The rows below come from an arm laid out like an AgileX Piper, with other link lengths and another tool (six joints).
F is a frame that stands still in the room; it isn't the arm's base.
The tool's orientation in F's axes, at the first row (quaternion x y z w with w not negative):
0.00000, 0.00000, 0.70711, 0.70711
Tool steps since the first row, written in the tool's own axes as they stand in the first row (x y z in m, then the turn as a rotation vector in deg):
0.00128, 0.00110, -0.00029, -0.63, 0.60, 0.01
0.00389, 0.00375, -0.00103, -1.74, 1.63, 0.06
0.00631, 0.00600, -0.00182, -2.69, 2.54, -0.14
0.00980, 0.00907, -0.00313, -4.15, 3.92, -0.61
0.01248, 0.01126, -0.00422, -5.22, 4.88, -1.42
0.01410, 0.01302, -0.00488, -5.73, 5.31, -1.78
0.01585, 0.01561, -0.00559, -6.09, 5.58, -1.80
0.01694, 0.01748, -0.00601, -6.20, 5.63, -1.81
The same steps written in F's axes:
-0.00110, 0.00128, -0.00029, -0.60, -0.63, 0.01
-0.00375, 0.00389, -0.00103, -1.63, -1.74, 0.06
-0.00600, 0.00631, -0.00182, -2.54, -2.69, -0.14
-0.00907, 0.00980, -0.00313, -3.92, -4.15, -0.61
-0.01126, 0.01248, -0.00422, -4.88, -5.22, -1.42
-0.01302, 0.01410, -0.00488, -5.31, -5.73, -1.78
-0.01561, 0.01585, -0.00559, -5.58, -6.09, -1.80
-0.01748, 0.01694, -0.00601, -5.63, -6.20, -1.81

